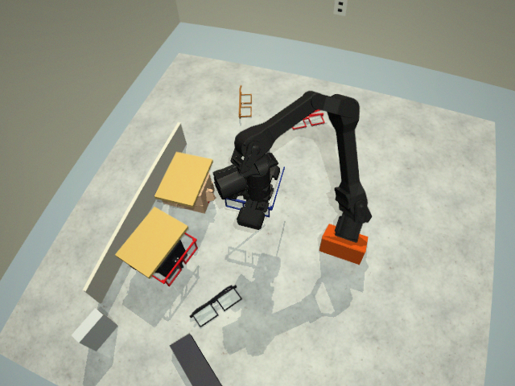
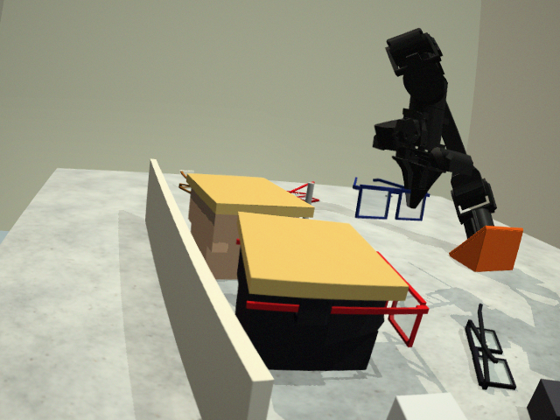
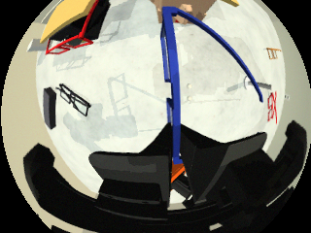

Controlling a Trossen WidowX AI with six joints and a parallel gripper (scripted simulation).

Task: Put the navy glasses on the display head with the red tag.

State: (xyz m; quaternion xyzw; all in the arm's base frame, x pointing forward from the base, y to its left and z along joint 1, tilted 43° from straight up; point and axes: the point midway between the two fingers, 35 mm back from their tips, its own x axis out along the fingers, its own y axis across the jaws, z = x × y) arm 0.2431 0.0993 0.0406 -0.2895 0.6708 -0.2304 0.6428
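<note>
Now: gripper tip 230 mm to the left of the grey post, 80 mm above it and 70 mm short of it. The rest, counted from my gripper tip: black head (210 mm ahead, 200 mm to the left, 50 mm below); then cream board (350 mm ahead, 90 mm to the left, 50 mm below); then tan head (220 mm ahead, 50 mm below, 30 mm to the right).
</note>
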